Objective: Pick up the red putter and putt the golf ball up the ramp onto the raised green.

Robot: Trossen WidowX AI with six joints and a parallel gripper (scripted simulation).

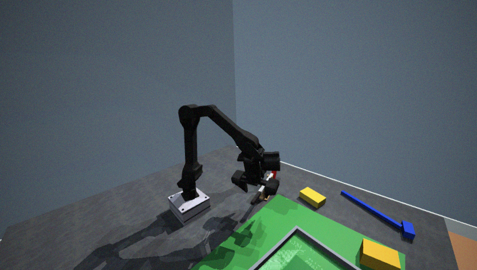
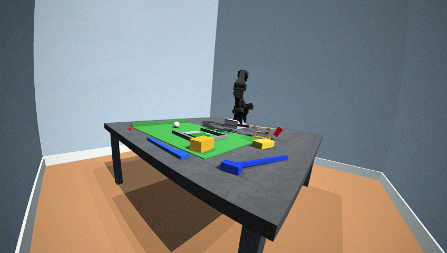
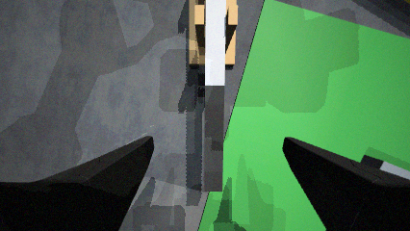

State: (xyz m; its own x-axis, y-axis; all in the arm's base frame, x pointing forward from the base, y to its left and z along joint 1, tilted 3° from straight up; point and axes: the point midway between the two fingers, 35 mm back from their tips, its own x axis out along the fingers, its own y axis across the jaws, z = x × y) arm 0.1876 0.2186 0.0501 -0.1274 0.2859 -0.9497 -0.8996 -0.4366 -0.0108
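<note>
Now: gripper tip 12 cm to the right of the wooden rack, 6 cm past it and 4 cm above it. The rest, counted from my gripper tip: white golf ball 35 cm to the right, 31 cm ahead, 5 cm below; blue putter 38 cm to the left, 33 cm ahead, 6 cm below.
</note>
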